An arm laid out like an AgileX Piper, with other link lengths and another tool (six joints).
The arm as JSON. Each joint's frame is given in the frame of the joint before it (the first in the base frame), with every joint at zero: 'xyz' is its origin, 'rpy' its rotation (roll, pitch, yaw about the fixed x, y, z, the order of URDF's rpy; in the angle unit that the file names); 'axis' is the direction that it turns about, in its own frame. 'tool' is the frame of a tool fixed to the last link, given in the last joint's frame.
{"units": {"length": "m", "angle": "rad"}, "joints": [
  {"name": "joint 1", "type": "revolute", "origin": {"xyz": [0.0, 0.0, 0.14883], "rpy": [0.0, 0.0, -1.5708]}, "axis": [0.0, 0.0, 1.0]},
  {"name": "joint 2", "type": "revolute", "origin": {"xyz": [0.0, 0.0, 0.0], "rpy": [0.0, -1.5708, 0.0]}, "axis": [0.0, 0.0, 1.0]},
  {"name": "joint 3", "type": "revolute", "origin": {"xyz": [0.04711, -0.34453, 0.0], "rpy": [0.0, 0.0, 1.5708]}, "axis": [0.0, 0.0, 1.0]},
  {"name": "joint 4", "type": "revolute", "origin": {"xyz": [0.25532, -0.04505, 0.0], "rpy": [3.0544, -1.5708, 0.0]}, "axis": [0.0, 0.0, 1.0]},
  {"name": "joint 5", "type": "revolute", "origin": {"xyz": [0.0, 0.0, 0.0], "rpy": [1.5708, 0.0, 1.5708]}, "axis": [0.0, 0.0, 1.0]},
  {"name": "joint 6", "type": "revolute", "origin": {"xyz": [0.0, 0.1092, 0.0], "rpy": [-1.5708, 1.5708, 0.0]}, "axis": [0.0, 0.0, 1.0]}
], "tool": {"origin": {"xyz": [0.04, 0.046, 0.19], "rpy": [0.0, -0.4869, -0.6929]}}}
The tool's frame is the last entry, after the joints.
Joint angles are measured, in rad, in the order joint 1, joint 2, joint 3, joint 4, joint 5, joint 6. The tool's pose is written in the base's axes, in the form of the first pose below.
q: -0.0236 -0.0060 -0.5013 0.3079 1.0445 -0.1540
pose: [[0.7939 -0.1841 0.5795 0.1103], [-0.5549 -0.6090 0.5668 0.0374], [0.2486 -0.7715 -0.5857 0.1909], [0 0 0 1]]
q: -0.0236 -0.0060 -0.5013 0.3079 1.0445 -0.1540
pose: [[0.7939 -0.1841 0.5795 0.1103], [-0.5549 -0.6090 0.5668 0.0374], [0.2486 -0.7715 -0.5857 0.1909], [0 0 0 1]]
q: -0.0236 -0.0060 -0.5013 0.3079 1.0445 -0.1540
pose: [[0.7939 -0.1841 0.5795 0.1103], [-0.5549 -0.6090 0.5668 0.0374], [0.2486 -0.7715 -0.5857 0.1909], [0 0 0 1]]
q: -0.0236 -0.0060 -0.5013 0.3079 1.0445 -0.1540
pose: [[0.7939 -0.1841 0.5795 0.1103], [-0.5549 -0.6090 0.5668 0.0374], [0.2486 -0.7715 -0.5857 0.1909], [0 0 0 1]]
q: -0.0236 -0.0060 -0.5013 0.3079 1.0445 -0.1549
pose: [[0.7941 -0.1837 0.5794 0.1103], [-0.5544 -0.6097 0.5665 0.0374], [0.2492 -0.7711 -0.5860 0.1909], [0 0 0 1]]
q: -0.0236 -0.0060 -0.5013 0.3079 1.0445 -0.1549
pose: [[0.7941 -0.1837 0.5794 0.1103], [-0.5544 -0.6097 0.5665 0.0374], [0.2492 -0.7711 -0.5860 0.1909], [0 0 0 1]]
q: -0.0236 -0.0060 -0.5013 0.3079 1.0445 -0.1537
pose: [[0.7939 -0.1842 0.5795 0.1103], [-0.5551 -0.6088 0.5668 0.0374], [0.2484 -0.7717 -0.5855 0.1909], [0 0 0 1]]
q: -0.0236 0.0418 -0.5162 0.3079 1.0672 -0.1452
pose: [[0.8078 -0.2264 0.5443 0.1082], [-0.5544 -0.6054 0.5710 0.0386], [0.2002 -0.7630 -0.6146 0.1867], [0 0 0 1]]
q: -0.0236 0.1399 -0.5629 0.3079 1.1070 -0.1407
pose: [[0.8271 -0.2895 0.4818 0.1060], [-0.5477 -0.6077 0.5750 0.0401], [0.1263 -0.7395 -0.6612 0.1878], [0 0 0 1]]
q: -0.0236 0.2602 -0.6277 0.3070 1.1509 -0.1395
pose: [[0.8413 -0.3537 0.4087 0.1064], [-0.5385 -0.6139 0.5772 0.0411], [0.0467 -0.7057 -0.7070 0.1939], [0 0 0 1]]
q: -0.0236 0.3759 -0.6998 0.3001 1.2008 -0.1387
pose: [[0.8477 -0.4103 0.3361 0.1079], [-0.5298 -0.6245 0.5739 0.0403], [-0.0256 -0.6646 -0.7468 0.2020], [0 0 0 1]]
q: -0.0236 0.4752 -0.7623 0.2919 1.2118 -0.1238
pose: [[0.8397 -0.4504 0.3034 0.1185], [-0.5385 -0.6184 0.5724 0.0385], [-0.0702 -0.6440 -0.7618 0.2137], [0 0 0 1]]
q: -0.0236 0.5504 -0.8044 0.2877 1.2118 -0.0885
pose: [[0.8211 -0.4936 0.2867 0.1283], [-0.5589 -0.5931 0.5795 0.0386], [-0.1160 -0.6361 -0.7628 0.2206], [0 0 0 1]]
